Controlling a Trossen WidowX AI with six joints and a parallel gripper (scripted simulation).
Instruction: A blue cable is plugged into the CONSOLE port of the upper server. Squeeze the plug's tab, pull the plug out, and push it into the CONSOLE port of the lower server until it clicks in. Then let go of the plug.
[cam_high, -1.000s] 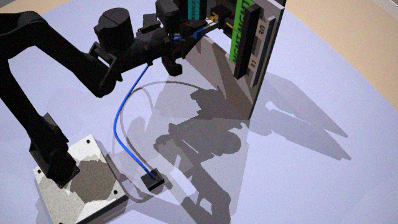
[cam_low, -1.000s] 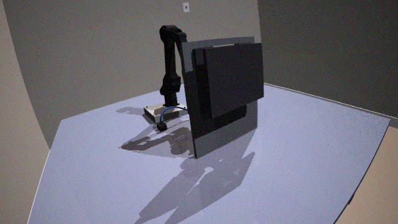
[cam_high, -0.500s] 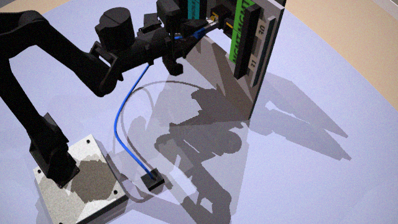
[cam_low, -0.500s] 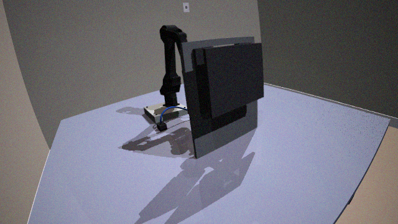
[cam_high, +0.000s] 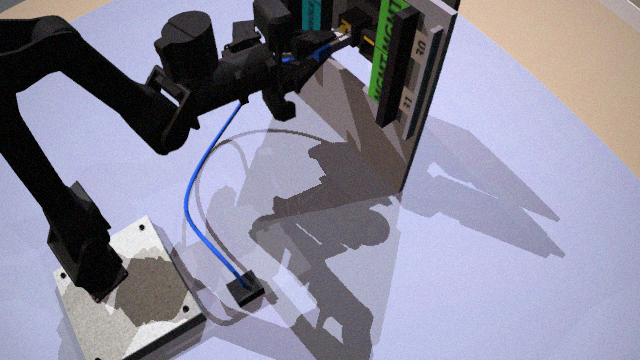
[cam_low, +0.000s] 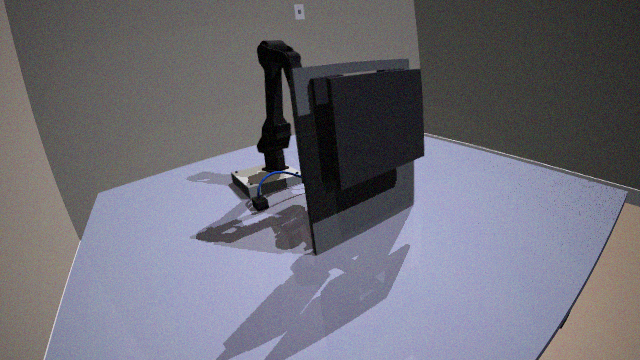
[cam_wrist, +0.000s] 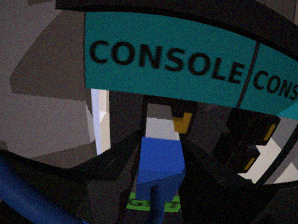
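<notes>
Right now the blue plug is right at my gripper tip. From my gripper tip the other things lie so: black anchor block 280 mm behind, 110 mm to the right, 170 mm below.
</notes>
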